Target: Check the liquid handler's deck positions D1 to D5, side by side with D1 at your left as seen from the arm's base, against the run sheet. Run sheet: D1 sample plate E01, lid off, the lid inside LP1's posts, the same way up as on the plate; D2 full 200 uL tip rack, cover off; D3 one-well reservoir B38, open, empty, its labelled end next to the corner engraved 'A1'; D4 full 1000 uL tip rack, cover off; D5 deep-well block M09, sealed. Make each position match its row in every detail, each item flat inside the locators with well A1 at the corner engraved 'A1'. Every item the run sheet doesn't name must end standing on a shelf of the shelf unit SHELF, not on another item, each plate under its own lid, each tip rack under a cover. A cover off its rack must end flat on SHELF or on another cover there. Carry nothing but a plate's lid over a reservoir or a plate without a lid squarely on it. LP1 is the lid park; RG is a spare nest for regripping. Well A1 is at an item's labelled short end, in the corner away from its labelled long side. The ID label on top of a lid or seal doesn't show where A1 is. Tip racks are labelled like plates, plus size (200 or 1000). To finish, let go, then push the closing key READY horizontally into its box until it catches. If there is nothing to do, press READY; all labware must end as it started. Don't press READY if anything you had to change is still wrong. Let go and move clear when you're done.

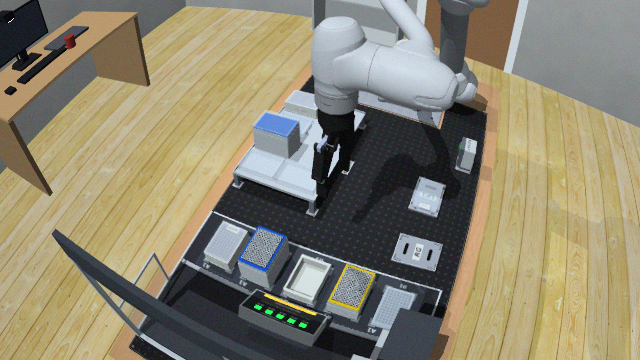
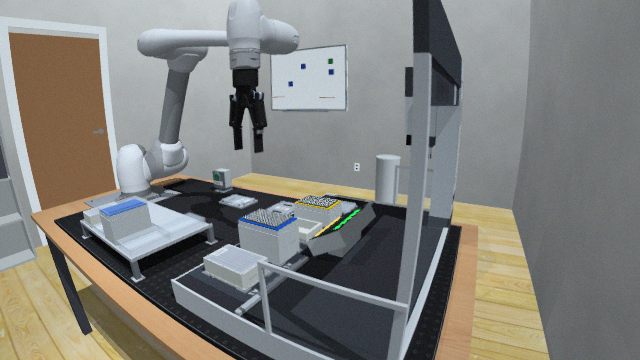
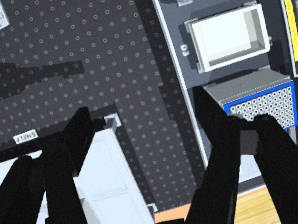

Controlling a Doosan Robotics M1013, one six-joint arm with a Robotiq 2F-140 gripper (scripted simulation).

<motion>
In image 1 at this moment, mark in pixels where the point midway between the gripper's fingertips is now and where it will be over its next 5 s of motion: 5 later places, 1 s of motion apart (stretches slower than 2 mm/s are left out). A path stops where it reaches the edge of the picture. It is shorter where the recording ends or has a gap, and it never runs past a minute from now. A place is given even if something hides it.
The gripper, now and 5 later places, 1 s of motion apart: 333, 181; 379, 196; 424, 210; 417, 247; 408, 270; 406, 279
</motion>
